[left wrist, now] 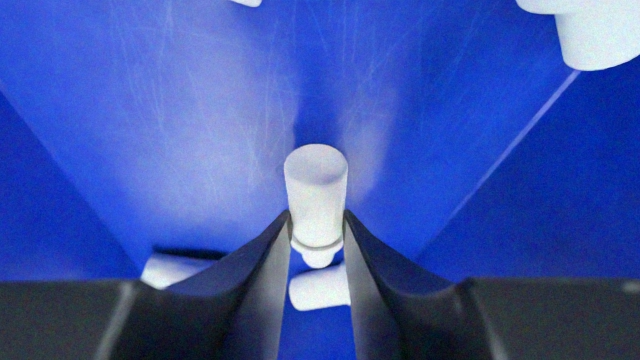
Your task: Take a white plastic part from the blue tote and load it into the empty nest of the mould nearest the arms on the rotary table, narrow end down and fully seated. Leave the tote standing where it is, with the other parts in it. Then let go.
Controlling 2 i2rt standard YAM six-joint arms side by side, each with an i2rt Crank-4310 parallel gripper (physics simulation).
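Frame: origin at the left arm's base, x left, y back, z up, level; centimetres.
Seen in the pictures: left gripper, between the fingertips: (317,214).
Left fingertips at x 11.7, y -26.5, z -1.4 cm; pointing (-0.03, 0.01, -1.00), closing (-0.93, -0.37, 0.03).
Observation:
Offsets run from my left fingertips to a thing's top centre. "*": to the spot under its first point.
My left gripper (317,214) is shut on a white plastic part @[dx -0.1, dy +0.3, dz +1.5 cm] (316,200). The fingertips touch both sides of its body. The part's wide round end faces up toward the camera, and its narrow stepped end points down and away. The part is inside the blue tote @[* dx +5.3, dy -2.4, dz -1.5 cm] (210,125), whose scratched inner surface fills much of the left wrist view. The right gripper, the rotary table and the mould do not show in this view.
Another white part @[dx -4.8, dy +7.9, dz +1.5 cm] (320,289) lies just below the held one, partly hidden by the right-hand finger. A further white part @[dx +3.9, dy +9.8, dz +1.5 cm] (172,269) lies at the lower left, partly behind the left-hand finger. A larger-looking white part @[* dx -3.0, dy -10.5, dz +0.8 cm] (600,37) shows at the top right, and a white tip @[* dx +4.8, dy -8.3, dz +0.6 cm] (248,2) at the top edge.

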